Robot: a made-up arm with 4 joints. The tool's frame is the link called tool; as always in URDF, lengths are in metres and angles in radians. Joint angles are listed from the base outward.
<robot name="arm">
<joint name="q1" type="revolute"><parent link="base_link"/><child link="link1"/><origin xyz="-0.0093 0.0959 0.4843" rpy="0 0 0"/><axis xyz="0.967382 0.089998 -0.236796"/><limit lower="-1.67" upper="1.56"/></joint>
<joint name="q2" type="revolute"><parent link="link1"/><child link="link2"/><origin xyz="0.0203 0.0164 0.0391" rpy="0 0 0"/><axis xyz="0.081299 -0.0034 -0.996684"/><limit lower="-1.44" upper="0.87"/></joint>
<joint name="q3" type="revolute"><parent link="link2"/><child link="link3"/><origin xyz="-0.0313 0.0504 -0.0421" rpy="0 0 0"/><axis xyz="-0.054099 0.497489 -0.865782"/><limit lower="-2.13" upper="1.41"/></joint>
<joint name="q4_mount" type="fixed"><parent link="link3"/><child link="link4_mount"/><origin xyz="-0.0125 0.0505 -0.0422" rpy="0 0 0"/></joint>
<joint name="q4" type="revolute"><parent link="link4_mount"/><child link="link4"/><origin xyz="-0.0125 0.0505 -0.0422" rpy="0 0 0"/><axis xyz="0.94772 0.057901 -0.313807"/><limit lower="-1.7" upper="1.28"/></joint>
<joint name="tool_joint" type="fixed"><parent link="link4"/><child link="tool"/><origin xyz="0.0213 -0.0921 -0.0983" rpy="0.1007 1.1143 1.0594"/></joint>
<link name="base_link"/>
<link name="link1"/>
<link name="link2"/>
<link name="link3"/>
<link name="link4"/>
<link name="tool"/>
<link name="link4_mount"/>
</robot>
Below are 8 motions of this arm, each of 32 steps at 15 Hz.
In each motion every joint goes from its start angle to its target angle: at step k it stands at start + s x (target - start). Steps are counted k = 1, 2, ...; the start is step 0. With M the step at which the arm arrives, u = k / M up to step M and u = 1 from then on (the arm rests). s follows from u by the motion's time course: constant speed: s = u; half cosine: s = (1 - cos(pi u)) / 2; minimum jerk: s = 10 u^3 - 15 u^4 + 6 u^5.
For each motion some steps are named. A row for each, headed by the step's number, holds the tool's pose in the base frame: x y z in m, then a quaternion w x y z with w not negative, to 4 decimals.
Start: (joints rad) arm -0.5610 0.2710 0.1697 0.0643
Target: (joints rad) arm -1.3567 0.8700 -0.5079 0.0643
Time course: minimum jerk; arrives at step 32
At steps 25, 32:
25: 0.1003 -0.0258 0.3439 0.6028 -0.6975 0.3844 0.0481
32: 0.1091 -0.0298 0.3545 0.5818 -0.7240 0.3686 0.0399

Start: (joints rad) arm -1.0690 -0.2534 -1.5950 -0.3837
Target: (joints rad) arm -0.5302 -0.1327 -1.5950 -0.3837
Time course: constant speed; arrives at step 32
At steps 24, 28, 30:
24: 0.0286 0.1612 0.3168 0.1108 -0.7778 -0.0575 0.6160
28: 0.0307 0.1715 0.3215 0.1458 -0.7750 -0.0675 0.6112
30: 0.0318 0.1765 0.3241 0.1632 -0.7731 -0.0724 0.6086

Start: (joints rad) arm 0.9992 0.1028 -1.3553 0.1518
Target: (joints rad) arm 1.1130 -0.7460 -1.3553 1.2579
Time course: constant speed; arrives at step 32
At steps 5, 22, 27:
5: 0.0716 0.3277 0.4978 0.7161 -0.0859 -0.2714 0.6373
22: -0.0481 0.3729 0.4999 0.4065 0.0291 -0.3968 0.8225
27: -0.0874 0.3713 0.4897 0.2997 0.0523 -0.4033 0.8630

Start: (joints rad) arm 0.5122 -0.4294 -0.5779 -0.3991
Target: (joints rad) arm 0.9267 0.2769 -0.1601 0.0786
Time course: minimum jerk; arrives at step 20
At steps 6, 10, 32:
6: 0.0194 0.2294 0.3936 0.7276 -0.3460 0.1387 0.5759
10: 0.0200 0.2546 0.3986 0.8015 -0.1162 0.2225 0.5427
32: 0.0309 0.2991 0.4347 0.8137 0.2551 0.2924 0.4329

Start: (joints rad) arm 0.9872 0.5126 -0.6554 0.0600
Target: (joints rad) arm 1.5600 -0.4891 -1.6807 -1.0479
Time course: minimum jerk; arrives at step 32
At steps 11, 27, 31, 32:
11: 0.0960 0.2534 0.4743 0.8890 -0.0123 0.0644 0.4533
27: 0.0180 0.1311 0.6011 0.8400 -0.3852 -0.3819 -0.0137
31: 0.0104 0.1266 0.6014 0.8326 -0.3865 -0.3942 -0.0451
32: 0.0103 0.1266 0.6014 0.8325 -0.3865 -0.3944 -0.0454

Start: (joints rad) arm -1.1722 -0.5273 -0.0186 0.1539
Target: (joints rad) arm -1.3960 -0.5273 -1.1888 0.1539
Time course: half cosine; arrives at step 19
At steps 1, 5, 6, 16, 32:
1: -0.0184 -0.0733 0.3561 0.3012 -0.6623 0.5858 0.3571
5: -0.0076 -0.0714 0.3532 0.2364 -0.6762 0.5610 0.4149
6: -0.0036 -0.0703 0.3516 0.2082 -0.6798 0.5498 0.4384
16: 0.0123 -0.0557 0.3261 0.1150 0.6293 -0.4032 -0.6543
32: 0.0112 -0.0549 0.3238 0.1420 0.6176 -0.3891 -0.6686

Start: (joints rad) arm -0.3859 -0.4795 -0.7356 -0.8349
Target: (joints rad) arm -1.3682 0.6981 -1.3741 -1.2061
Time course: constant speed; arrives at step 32
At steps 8, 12, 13, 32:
8: 0.0248 0.1431 0.3834 0.1819 -0.9201 0.1106 0.3287
12: 0.0322 0.1416 0.3837 0.1379 -0.9473 0.1103 0.2672
13: 0.0340 0.1412 0.3838 0.1262 -0.9534 0.1094 0.2513
32: 0.0647 0.1341 0.3858 0.1375 0.9878 -0.0234 0.0693

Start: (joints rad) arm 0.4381 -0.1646 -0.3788 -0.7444
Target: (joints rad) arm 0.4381 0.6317 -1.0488 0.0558
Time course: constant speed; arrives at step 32
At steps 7, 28, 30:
7: 0.0405 0.1977 0.4031 0.7354 -0.4358 0.2790 0.4376
28: 0.0959 0.2331 0.3685 0.8455 -0.2294 0.1975 0.4398
30: 0.1021 0.2355 0.3657 0.8525 -0.2124 0.1880 0.4390

